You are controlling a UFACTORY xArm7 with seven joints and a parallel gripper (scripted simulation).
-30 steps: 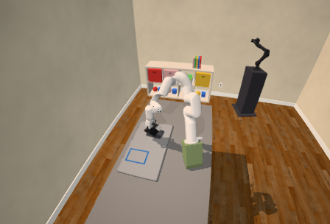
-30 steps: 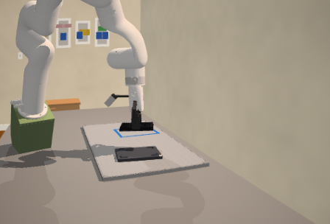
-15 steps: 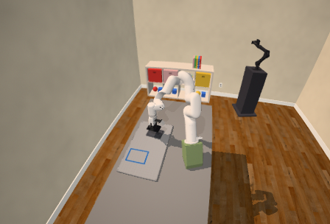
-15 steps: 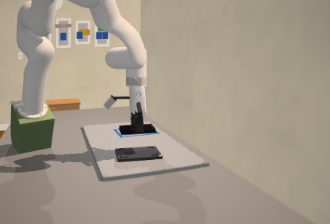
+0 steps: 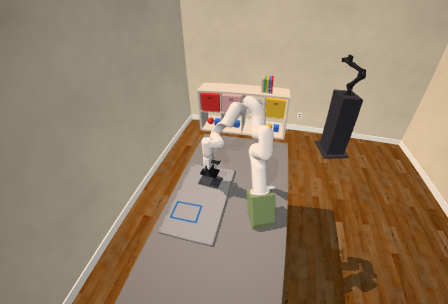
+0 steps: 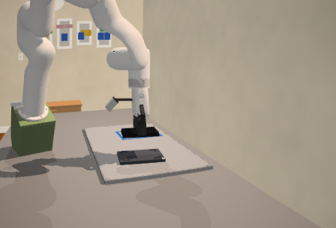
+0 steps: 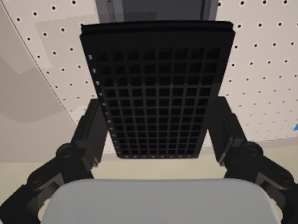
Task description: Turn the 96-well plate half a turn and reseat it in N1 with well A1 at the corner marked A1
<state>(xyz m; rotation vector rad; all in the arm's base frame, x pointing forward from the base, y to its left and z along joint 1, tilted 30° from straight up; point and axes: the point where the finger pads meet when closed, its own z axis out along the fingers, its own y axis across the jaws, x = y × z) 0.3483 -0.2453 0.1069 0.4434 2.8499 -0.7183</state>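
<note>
My hand is 10 mm above the black 96-well plate. From my hand the other things lie so: dark plate nest N1 (100 mm below).
</note>
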